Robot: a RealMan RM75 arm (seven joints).
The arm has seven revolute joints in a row. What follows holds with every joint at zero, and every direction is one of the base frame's.
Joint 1 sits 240.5 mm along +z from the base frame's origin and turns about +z.
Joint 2 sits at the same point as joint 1 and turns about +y.
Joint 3 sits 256 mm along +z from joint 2 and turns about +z.
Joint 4 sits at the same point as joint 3 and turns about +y.
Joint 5 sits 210 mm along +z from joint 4 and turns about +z.
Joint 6 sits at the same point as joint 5 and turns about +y.
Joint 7 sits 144 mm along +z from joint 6 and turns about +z.
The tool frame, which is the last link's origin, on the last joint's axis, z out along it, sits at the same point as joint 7; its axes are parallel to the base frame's.
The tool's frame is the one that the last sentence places.
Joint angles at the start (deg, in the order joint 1, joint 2, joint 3, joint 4, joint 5, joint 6, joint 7):
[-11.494 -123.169 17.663 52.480 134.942 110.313 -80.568]
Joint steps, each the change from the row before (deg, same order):
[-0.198 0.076 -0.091 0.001 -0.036 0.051 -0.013]
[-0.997 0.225 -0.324 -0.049 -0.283 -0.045 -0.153]
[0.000 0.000 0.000 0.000 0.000 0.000 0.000]
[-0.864 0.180 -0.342 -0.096 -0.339 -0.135 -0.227]
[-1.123 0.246 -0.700 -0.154 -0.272 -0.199 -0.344]
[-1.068 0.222 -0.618 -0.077 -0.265 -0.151 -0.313]
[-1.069 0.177 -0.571 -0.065 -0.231 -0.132 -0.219]
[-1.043 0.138 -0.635 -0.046 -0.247 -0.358 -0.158]
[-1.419 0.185 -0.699 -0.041 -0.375 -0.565 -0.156]
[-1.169 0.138 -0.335 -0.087 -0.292 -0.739 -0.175]
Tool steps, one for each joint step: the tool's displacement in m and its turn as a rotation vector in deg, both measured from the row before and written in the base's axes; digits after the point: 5 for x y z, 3 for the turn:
[0.00042 0.00121 0.00070 0.091 0.004 -0.172]
[0.00242 0.00658 0.00219 0.516 -0.029 -0.738]
[0.00000 0.00000 0.00000 0.000 0.000 0.000]
[0.00213 0.00588 0.00185 0.578 -0.118 -0.495]
[0.00231 0.00725 0.00265 0.808 -0.163 -0.396]
[0.00251 0.00689 0.00260 0.742 -0.136 -0.456]
[0.00284 0.00676 0.00223 0.685 -0.133 -0.568]
[0.00251 0.00690 0.00219 0.893 -0.023 -0.454]
[0.00374 0.00958 0.00285 1.186 0.055 -0.731]
[0.00310 0.00830 0.00174 0.888 0.183 -0.524]

